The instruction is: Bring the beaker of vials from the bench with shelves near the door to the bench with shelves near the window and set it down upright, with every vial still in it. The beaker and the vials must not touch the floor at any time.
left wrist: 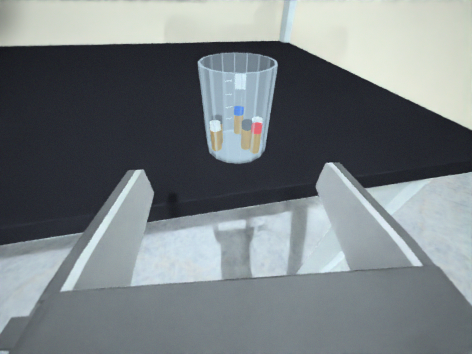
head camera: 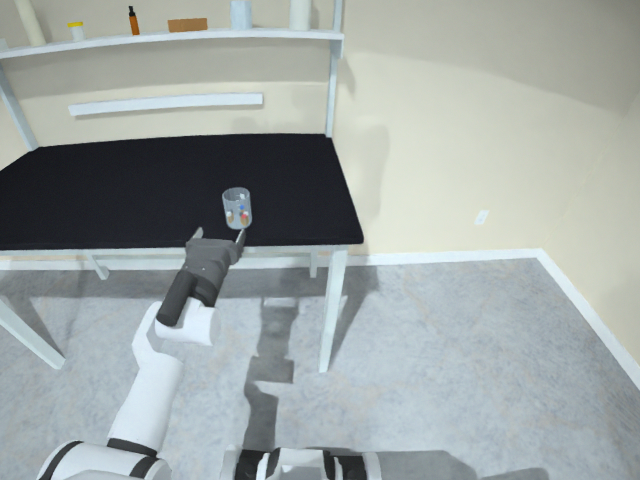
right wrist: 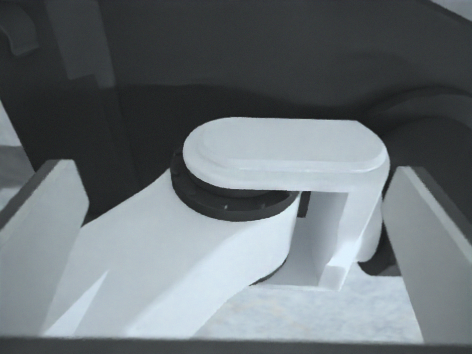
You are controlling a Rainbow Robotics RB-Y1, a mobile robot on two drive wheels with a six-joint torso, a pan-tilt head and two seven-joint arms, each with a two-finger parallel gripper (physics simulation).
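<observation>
A clear glass beaker (head camera: 237,208) (left wrist: 237,107) stands upright on the black bench top (head camera: 129,191) (left wrist: 100,110), near its front edge. Several vials with amber bodies and white, blue, red and dark caps stand inside it at the bottom. My left gripper (head camera: 220,233) (left wrist: 236,178) is open and empty at the bench's front edge. In the left wrist view the beaker stands beyond the fingertips, centred between them, with a gap. My right gripper (right wrist: 235,184) is open, with white and dark parts of the robot's own body behind its fingers. The bench near the window is not identifiable here.
A shelf (head camera: 155,38) above the bench holds a yellow-capped jar (head camera: 77,32), an orange dropper bottle (head camera: 133,23) and a brown box (head camera: 187,24). A bench leg (head camera: 333,310) stands at the front right corner. Grey floor (head camera: 439,335) lies right of it.
</observation>
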